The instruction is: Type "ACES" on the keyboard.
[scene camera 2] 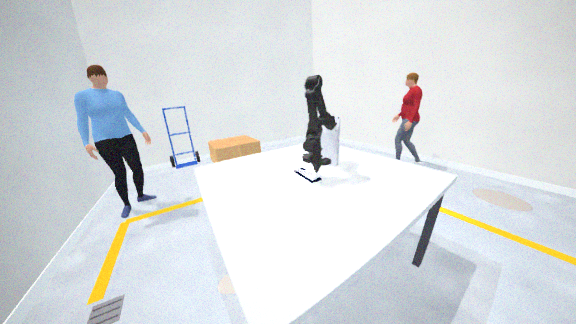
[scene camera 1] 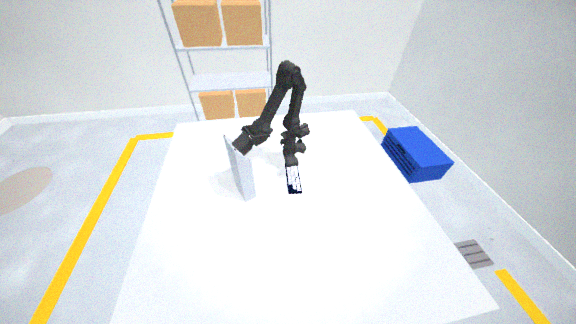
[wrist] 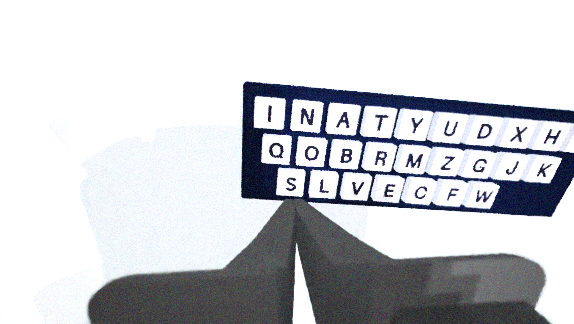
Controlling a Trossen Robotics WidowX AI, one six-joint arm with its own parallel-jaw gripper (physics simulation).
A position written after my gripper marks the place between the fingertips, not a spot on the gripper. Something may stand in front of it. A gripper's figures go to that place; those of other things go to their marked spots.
Labels:
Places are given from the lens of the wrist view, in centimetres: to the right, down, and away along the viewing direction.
my gripper (wrist: 293, 207): 0, 2, 11
c key (wrist: 417, 190): 8, 2, 14
s key (wrist: 290, 182): 0, 1, 13
e key (wrist: 386, 188): 6, 2, 14
n key (wrist: 306, 116): 1, -2, 12
The marked spots on the n key and the c key are 8 cm apart.

